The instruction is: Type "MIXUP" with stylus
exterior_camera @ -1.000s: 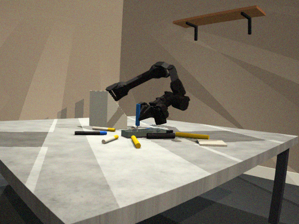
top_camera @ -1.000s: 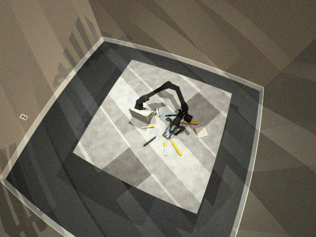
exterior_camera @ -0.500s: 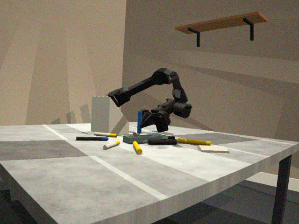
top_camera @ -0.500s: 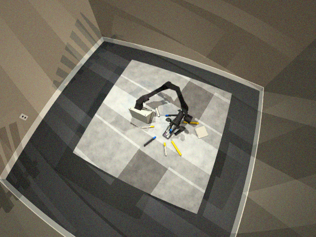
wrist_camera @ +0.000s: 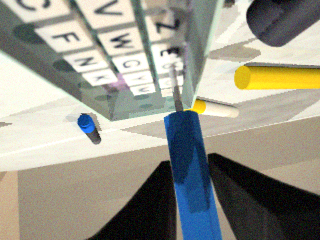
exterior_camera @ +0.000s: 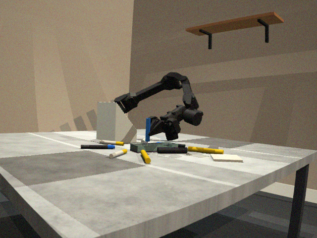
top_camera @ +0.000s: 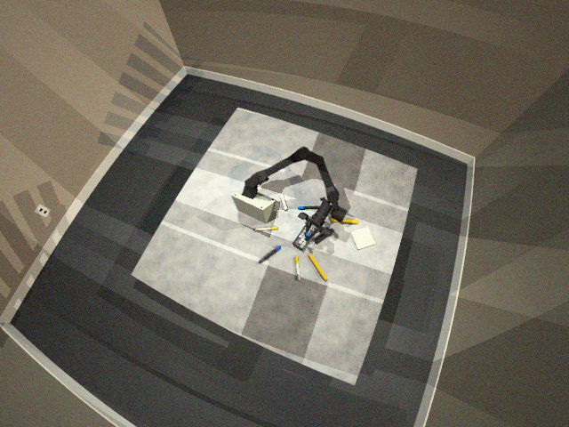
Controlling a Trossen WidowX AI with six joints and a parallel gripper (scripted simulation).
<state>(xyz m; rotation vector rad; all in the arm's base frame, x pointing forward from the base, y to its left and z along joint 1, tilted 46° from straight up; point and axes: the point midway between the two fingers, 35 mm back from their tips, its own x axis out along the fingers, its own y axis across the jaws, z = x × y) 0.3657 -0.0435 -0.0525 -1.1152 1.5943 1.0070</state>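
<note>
The black cylinder is 8 cm ahead of my gripper tip, 6 cm to the left of it and 6 cm below it. From my gripper tip the other things lie so: yellow marker (16 cm ahead, 18 cm to the left, 6 cm below); then blue stylus (1 cm below); then notepad (29 cm ahead, 12 cm to the left, 6 cm below).
</note>
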